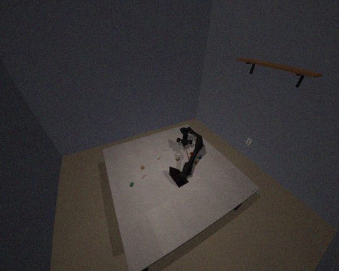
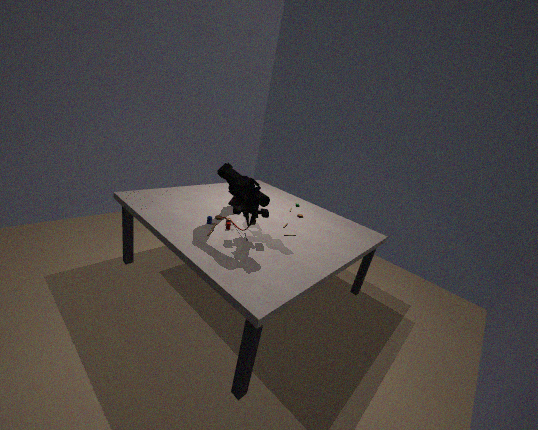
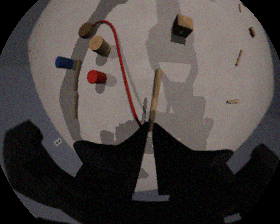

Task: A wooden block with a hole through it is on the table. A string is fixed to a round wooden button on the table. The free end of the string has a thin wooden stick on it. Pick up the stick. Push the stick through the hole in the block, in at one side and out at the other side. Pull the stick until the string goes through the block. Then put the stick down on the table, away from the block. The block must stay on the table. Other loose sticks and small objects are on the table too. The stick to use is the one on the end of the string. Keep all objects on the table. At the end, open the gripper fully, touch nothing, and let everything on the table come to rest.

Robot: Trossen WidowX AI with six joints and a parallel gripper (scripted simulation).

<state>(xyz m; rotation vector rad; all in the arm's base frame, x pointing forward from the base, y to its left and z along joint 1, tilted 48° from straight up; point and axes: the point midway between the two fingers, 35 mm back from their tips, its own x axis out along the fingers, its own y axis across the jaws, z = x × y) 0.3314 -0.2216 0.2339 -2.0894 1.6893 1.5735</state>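
The wooden block is 170 mm to the left of my gripper tip, 80 mm behind it and 50 mm below it. The rest, counted from my gripper tip: red object 120 mm behind, 40 mm below, 20 mm to the right; then blue object 230 mm behind, 60 mm to the right, 40 mm below; then thin wooden stick 10 mm to the left, 10 mm behind.
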